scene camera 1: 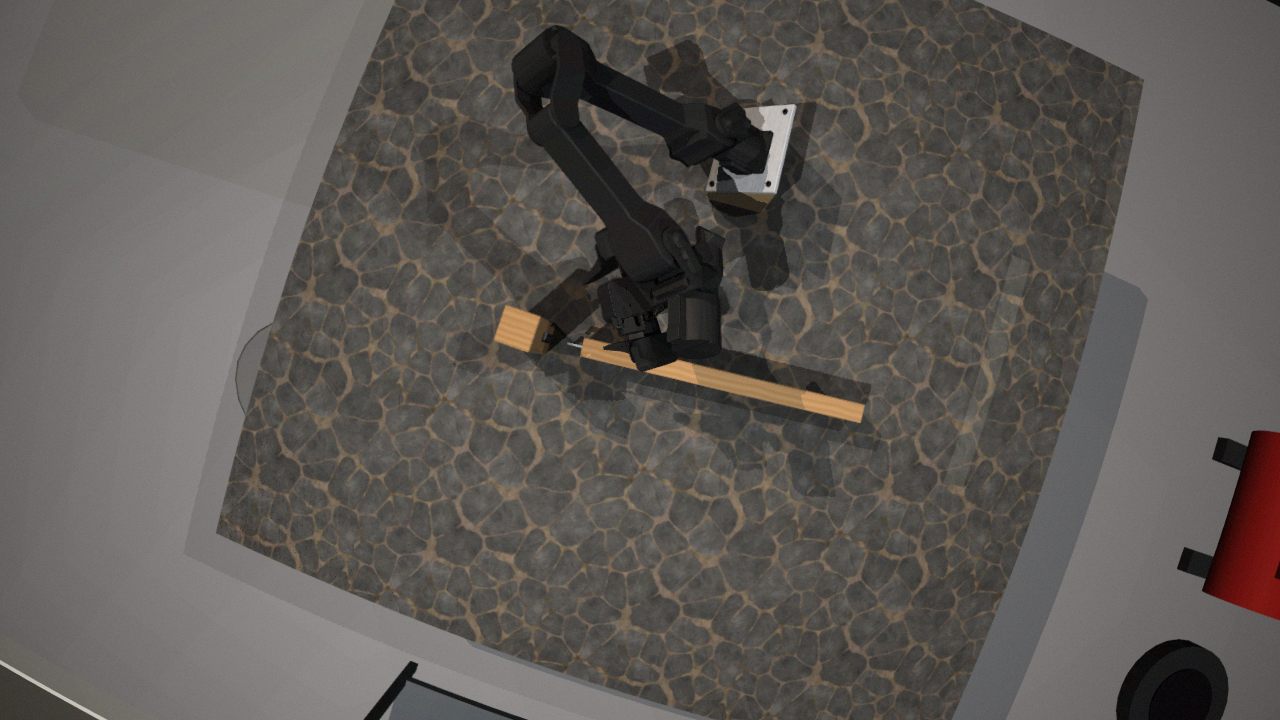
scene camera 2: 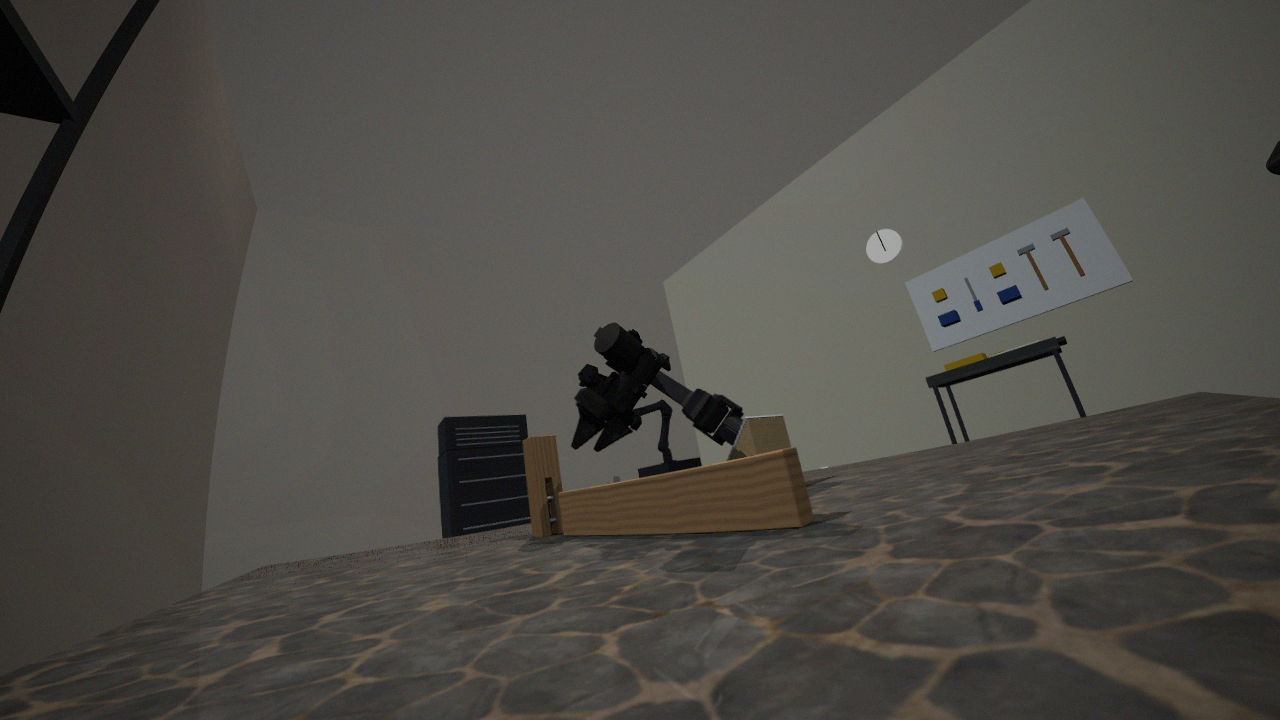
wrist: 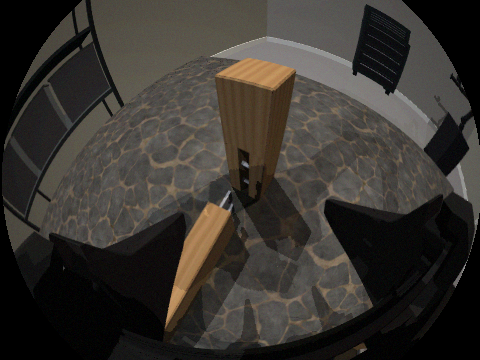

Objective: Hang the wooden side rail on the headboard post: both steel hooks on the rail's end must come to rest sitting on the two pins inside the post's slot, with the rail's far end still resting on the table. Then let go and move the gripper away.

My gripper is open, holding nothing. Further things: a wooden side rail and a headboard post.
My gripper shows as well in scene camera 2 and in the wrist view.
